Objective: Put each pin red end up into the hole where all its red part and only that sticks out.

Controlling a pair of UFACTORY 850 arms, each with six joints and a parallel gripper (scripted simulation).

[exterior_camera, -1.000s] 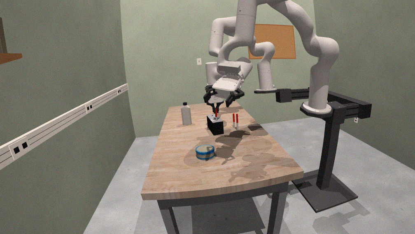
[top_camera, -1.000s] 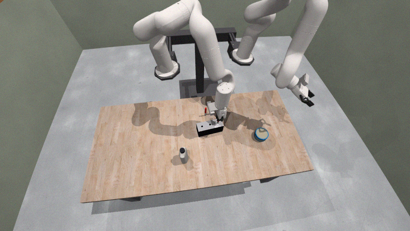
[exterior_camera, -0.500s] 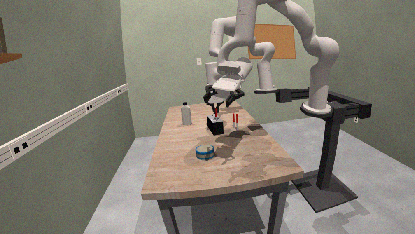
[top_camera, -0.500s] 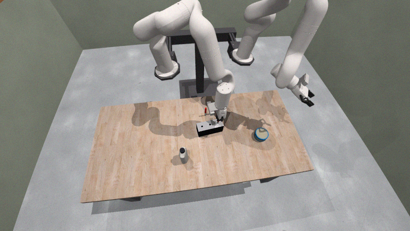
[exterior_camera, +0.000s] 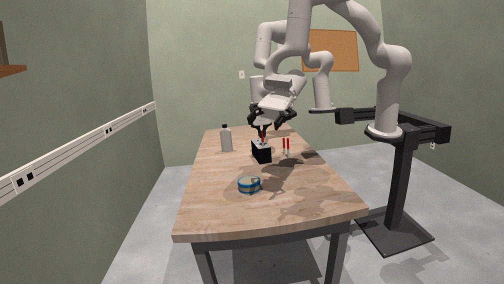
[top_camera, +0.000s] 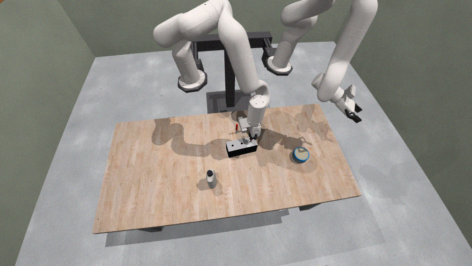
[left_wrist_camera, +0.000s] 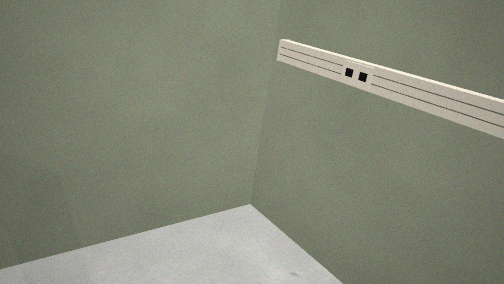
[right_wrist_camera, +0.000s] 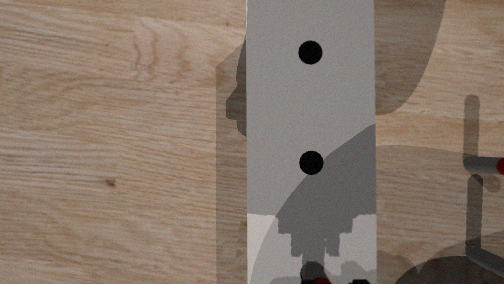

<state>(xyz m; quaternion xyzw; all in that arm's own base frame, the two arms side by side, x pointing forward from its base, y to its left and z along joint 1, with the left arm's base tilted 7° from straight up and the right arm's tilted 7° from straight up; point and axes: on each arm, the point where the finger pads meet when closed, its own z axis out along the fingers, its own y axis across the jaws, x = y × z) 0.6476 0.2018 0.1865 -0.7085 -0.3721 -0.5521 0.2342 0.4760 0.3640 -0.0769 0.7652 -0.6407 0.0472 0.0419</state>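
Now: right hand 60 mm to the left of the black block and 110 mm above it. Also, from my right hand: round blue-rimmed tin: 150 mm ahead, 300 mm to the left, 140 mm below; grey bottle: 170 mm ahead, 290 mm to the right, 40 mm below.
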